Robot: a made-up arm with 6 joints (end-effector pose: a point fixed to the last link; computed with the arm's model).
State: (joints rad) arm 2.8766 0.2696 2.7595 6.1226 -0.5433 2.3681
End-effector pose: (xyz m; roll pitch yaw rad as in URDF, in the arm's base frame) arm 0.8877 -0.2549 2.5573 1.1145 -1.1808 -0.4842
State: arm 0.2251 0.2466 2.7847 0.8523 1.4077 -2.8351
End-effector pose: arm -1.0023 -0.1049 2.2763 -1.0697 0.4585 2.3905
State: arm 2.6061 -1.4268 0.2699 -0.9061 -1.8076 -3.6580
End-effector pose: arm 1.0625 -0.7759 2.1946 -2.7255 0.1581 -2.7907
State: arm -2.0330 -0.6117 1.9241 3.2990 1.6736 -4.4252
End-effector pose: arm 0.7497 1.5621 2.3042 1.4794 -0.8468 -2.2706
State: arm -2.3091 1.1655 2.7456 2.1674 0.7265 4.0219
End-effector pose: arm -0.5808 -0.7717 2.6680 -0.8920 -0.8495 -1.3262
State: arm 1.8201 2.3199 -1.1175 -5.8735 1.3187 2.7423
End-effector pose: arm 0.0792 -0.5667 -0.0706 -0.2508 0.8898 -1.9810
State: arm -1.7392 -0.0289 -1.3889 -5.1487 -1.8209 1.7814
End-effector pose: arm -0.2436 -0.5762 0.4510 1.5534 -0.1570 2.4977
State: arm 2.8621 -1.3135 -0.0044 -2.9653 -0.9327 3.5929
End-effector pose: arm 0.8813 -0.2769 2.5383 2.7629 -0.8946 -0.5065
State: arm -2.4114 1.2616 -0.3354 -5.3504 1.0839 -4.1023
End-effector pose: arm -1.0675 -1.1115 -0.5304 -2.1569 0.5024 -1.4672
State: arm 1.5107 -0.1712 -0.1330 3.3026 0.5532 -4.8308
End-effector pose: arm 0.1059 1.5314 2.0115 1.5049 0.5072 1.4142
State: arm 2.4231 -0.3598 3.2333 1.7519 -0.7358 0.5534
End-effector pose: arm 1.2230 -0.9260 0.7681 1.2101 0.4470 0.1030
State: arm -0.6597 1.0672 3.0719 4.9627 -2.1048 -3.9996
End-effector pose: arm 0.3604 -0.1070 2.3393 -2.7379 0.3813 0.4566
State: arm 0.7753 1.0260 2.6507 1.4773 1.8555 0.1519
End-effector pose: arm 0.4291 0.6392 2.6240 2.9337 0.2893 2.4237
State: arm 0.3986 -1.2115 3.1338 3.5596 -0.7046 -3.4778
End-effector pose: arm -1.0541 -0.3973 -0.5430 0.7259 1.1773 1.1542
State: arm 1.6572 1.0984 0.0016 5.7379 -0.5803 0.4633
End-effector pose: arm -0.2228 2.0336 -0.1501 1.7060 1.2802 -2.9315
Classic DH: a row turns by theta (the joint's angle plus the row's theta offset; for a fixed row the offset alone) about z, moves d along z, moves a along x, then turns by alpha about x. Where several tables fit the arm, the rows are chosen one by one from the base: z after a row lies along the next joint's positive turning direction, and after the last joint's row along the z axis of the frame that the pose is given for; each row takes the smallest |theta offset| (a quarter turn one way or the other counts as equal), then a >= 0, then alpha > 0; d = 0 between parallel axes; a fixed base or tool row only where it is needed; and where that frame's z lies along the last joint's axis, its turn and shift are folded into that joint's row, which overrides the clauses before.
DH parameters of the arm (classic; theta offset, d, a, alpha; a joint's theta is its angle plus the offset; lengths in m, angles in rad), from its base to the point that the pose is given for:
joint 1: 0 0.6583 0.15 -1.5708
joint 2: -1.5708 0 1.1252 3.1416
joint 3: 0 0 0.2688 -1.5708
joint 4: 0 -1.4458 0 1.5708
joint 5: 0 0 0 -1.5708
joint 6: 1.5708 -0.1635 0 1.5708
tool (fixed): -1.5708 0 0 0

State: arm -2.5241 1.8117 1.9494 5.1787 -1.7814 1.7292
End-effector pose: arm -2.0485 -1.6299 0.7787 -0.2049 0.4827 -0.7869
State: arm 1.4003 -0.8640 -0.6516 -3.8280 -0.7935 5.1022
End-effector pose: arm 0.1990 0.7208 2.0689 -0.9401 -0.7571 0.7296
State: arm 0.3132 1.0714 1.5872 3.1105 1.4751 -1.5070
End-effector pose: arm 2.2405 0.7309 2.0103 -1.5875 0.9586 0.3671
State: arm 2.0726 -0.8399 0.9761 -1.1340 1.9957 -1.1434
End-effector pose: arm 0.7650 -1.1137 2.6660 -1.7425 0.5161 0.1815
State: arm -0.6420 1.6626 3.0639 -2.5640 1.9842 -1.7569
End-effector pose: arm 1.0418 -0.8810 1.9397 -1.4931 0.5532 -1.2702
